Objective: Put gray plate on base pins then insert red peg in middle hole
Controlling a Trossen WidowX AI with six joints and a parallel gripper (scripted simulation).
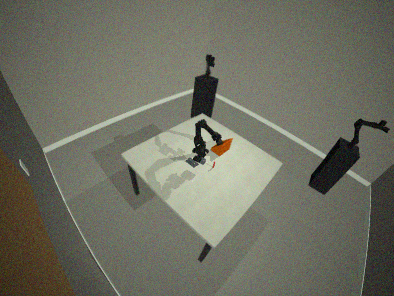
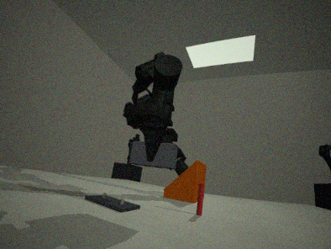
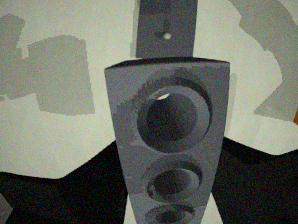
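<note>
My gripper tip is now 20 mm past the dark base, 100 mm to the left of it and 100 mm above it. The rest, counted from my gripper tip: red peg: 120 mm behind, 100 mm to the left, 70 mm below; then gray plate: 30 mm above.
</note>
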